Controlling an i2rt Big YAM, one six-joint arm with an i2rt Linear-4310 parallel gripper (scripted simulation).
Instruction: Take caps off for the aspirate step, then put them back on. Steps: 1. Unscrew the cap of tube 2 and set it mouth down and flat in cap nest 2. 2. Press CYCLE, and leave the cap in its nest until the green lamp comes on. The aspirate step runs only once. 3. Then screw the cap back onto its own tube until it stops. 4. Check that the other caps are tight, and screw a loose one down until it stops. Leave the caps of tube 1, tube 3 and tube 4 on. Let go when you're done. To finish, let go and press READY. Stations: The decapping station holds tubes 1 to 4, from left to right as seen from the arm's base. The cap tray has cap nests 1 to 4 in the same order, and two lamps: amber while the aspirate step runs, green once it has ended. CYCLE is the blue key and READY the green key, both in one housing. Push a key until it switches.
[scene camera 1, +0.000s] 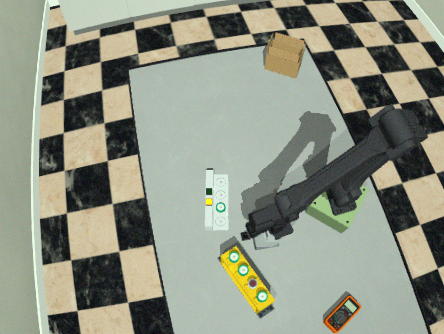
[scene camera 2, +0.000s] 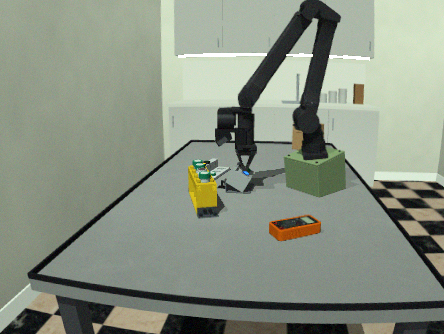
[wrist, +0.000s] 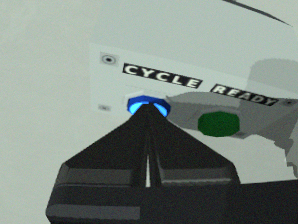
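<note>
The gripper (wrist: 147, 112) is in view, and so is a green READY key (wrist: 216, 124). An orange multimeter (scene camera 2: 290, 228) is visible too, though it is out of frame in the wrist view. A cardboard box (scene camera 1: 286, 63) can also be seen, while in the wrist view the box is out of frame.
</note>
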